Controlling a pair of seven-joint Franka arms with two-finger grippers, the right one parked.
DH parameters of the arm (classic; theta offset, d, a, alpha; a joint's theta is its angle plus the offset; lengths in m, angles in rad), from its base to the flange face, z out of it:
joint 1: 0 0.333 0 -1.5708
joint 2: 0 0 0 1.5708
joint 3: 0 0.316 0.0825 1.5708
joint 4: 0 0 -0.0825 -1.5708
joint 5: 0 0.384 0 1.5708
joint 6: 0 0 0.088 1.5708
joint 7: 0 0.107 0 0
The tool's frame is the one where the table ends.
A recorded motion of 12 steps. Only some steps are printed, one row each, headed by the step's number.
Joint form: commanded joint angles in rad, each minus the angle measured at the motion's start. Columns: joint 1, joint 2, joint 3, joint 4, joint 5, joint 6, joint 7.
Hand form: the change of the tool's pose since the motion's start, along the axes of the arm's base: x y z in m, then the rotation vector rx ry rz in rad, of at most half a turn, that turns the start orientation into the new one. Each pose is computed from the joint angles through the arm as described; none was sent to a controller.
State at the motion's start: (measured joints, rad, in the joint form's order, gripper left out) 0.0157 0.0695 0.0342 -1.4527 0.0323 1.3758 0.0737
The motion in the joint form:
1: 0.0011 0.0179 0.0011 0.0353 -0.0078 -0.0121 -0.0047
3: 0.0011 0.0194 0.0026 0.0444 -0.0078 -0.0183 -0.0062
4: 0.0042 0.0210 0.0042 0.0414 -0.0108 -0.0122 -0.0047
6: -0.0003 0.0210 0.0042 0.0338 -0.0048 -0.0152 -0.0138
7: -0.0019 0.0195 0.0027 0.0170 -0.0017 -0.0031 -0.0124
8: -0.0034 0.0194 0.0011 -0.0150 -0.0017 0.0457 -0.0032
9: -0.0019 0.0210 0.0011 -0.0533 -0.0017 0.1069 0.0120
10: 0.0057 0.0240 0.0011 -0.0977 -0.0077 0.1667 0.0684
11: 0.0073 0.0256 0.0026 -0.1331 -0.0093 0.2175 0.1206
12: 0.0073 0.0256 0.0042 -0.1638 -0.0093 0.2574 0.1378
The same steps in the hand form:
1: 0.0043 0.0003 0.0050 -0.0061 -0.0058 0.0067
3: 0.0041 0.0010 0.0078 -0.0057 -0.0072 0.0098
4: 0.0051 0.0033 0.0060 -0.0086 -0.0088 0.0126
6: 0.0048 0.0015 0.0024 -0.0018 0.0018 0.0177
7: 0.0056 0.0002 -0.0034 0.0008 0.0052 0.0130
8: 0.0107 -0.0013 -0.0144 0.0001 -0.0114 -0.0007
9: 0.0168 -0.0002 -0.0283 -0.0008 -0.0322 -0.0162
10: 0.0220 0.0036 -0.0461 -0.0130 -0.0435 -0.0659
11: 0.0257 0.0053 -0.0596 -0.0193 -0.0561 -0.1158
12: 0.0277 0.0063 -0.0709 -0.0201 -0.0648 -0.1324

